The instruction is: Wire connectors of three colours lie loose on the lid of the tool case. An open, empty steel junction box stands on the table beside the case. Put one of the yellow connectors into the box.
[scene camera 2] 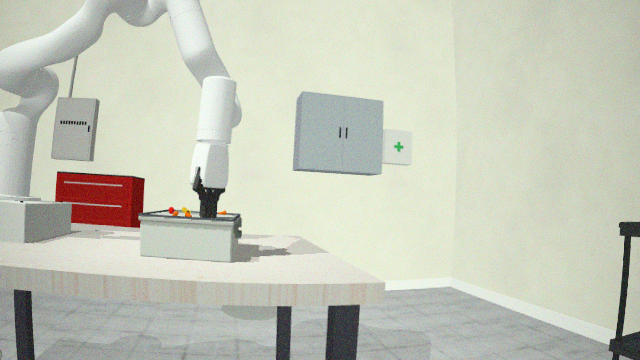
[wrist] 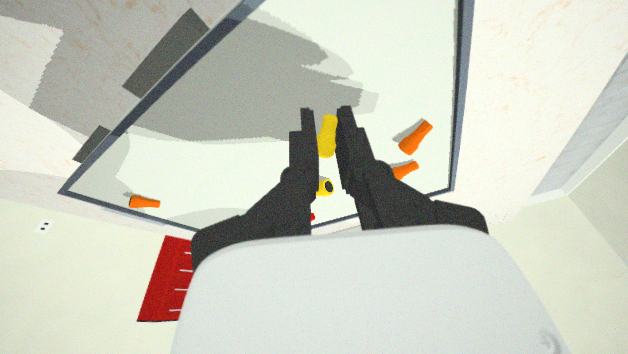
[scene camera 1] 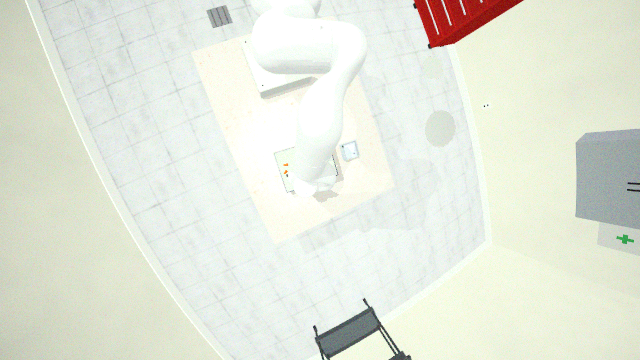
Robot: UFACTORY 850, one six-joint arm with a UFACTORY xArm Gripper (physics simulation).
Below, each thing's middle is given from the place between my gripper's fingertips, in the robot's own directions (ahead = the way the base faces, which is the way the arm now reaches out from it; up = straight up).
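Labels:
Tool case (scene camera 2: 162, 235): my hand 4 cm above it, 8 cm to the right of it, 3 cm past it.

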